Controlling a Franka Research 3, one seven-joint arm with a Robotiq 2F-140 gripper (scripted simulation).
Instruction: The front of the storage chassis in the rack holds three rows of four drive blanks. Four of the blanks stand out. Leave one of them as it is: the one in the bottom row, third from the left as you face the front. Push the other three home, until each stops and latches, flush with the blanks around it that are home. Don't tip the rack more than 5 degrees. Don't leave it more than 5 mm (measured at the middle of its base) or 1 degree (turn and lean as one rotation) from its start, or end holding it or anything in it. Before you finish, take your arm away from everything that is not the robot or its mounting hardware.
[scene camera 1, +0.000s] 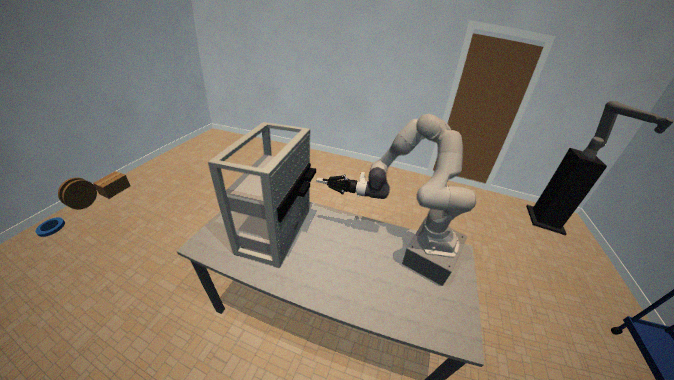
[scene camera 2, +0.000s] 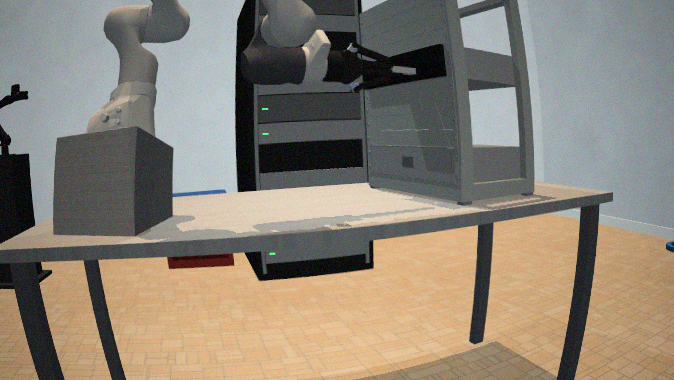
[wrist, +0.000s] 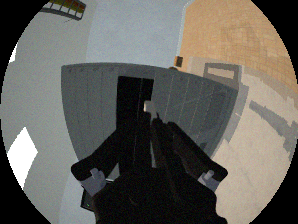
Labels:
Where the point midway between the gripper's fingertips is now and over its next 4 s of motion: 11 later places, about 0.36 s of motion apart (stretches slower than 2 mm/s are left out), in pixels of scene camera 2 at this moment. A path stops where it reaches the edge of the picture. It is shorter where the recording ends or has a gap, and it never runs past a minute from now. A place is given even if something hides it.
The gripper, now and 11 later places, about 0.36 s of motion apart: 413, 71; 404, 69; 402, 57; 410, 56; 413, 58; 414, 59; 415, 60; 415, 60; 416, 59; 417, 59; 420, 60; 421, 60

